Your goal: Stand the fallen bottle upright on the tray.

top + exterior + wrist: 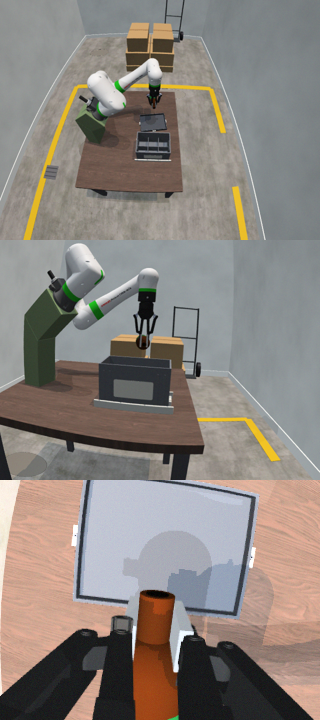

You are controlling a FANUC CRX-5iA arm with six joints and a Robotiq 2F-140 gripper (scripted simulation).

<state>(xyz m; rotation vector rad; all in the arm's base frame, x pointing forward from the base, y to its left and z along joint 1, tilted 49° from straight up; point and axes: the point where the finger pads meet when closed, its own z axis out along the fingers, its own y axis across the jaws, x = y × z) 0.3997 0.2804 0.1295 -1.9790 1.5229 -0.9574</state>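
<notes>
My gripper is now 10 mm past the brown bottle, 50 mm to the right of it and 20 mm above it. From my hand the other things lie so: grey tray (50 mm to the right, 210 mm below); then dark grey crate (30 mm ahead, 350 mm to the right, 140 mm below).
</notes>
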